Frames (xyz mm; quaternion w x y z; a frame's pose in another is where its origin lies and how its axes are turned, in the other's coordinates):
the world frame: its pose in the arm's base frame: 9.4 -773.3 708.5 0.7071 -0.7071 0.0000 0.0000
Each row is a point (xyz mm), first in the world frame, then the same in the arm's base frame.
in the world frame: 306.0 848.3 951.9
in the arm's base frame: 315.4 178.6 -139.8
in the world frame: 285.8 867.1 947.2
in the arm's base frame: 295.2 173.9 -158.6
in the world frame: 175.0 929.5 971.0
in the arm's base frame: 184.4 197.7 -221.0
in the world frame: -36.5 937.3 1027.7
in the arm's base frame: -27.1 254.4 -228.8
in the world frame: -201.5 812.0 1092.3
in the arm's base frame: -192.1 319.0 -103.5
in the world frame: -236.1 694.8 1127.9
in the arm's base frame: -226.7 354.6 13.7
